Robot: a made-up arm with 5 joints.
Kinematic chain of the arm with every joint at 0, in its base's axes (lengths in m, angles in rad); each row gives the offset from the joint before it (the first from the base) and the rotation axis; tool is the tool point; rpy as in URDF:
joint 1: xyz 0 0 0.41 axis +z
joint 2: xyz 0 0 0 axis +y
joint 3: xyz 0.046 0 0.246 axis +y
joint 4: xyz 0.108 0 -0.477 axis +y
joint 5: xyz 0.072 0 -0.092 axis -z
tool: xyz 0 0 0 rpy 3.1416 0 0
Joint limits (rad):
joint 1: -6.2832..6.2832
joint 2: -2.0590..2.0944
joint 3: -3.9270..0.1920
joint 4: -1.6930..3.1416
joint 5: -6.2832..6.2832
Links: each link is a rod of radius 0.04 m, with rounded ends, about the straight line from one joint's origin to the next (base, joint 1, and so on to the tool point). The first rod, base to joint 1, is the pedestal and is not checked.
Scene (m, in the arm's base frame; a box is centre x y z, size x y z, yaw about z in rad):
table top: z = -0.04
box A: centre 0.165 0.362 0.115 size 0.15 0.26 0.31 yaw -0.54
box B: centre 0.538 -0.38 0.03 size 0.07 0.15 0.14 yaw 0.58
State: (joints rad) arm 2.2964 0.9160 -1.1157 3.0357 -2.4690
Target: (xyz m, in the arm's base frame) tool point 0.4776 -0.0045 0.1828
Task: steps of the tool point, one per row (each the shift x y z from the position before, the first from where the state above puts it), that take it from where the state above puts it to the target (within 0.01 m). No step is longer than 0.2 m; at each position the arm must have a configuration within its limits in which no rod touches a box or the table.
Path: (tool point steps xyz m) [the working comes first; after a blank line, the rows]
Joints at the target: -0.0094 0.9919 -1.6065 2.8850 -2.4690
Straight joint move there: touches box A.

1: 0.0640 0.0830 0.0613
2: 0.0960 0.0532 0.0653
3: 0.1124 0.0124 0.0673
4: 0.1098 -0.0314 0.0672
5: 0.1167 -0.0381 -0.0451
6: 0.1012 -0.0801 -0.0529
7: 0.0695 -0.1144 -0.0594
8: 0.0252 -0.1339 -0.0642

